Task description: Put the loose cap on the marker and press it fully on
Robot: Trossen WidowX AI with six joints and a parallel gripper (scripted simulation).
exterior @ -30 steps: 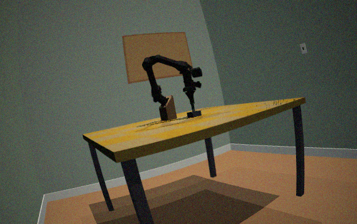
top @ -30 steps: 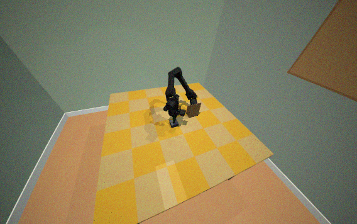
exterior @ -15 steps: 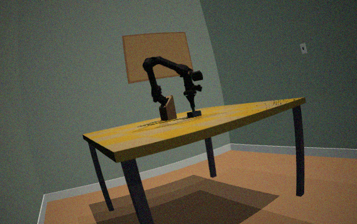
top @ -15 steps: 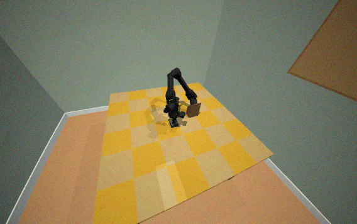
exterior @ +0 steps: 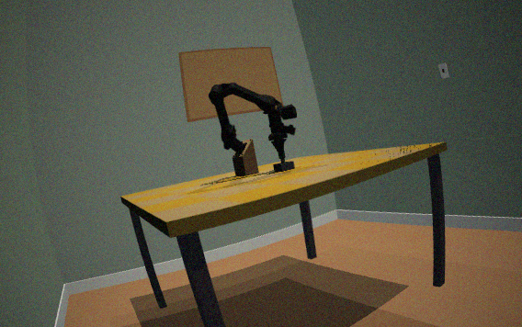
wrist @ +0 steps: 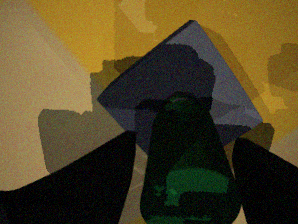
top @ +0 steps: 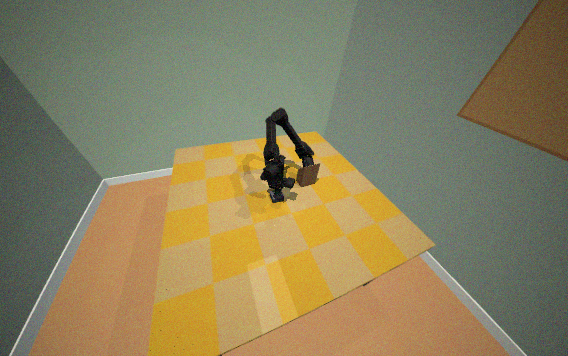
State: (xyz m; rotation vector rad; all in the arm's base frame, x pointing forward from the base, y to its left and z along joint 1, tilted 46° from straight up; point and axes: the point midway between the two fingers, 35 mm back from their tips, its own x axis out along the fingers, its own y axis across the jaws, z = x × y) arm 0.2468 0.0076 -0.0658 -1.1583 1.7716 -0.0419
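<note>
Right now the green cap is 1 cm above my gripper tip. Also, from my gripper tip: holder block 5 cm below.
</note>
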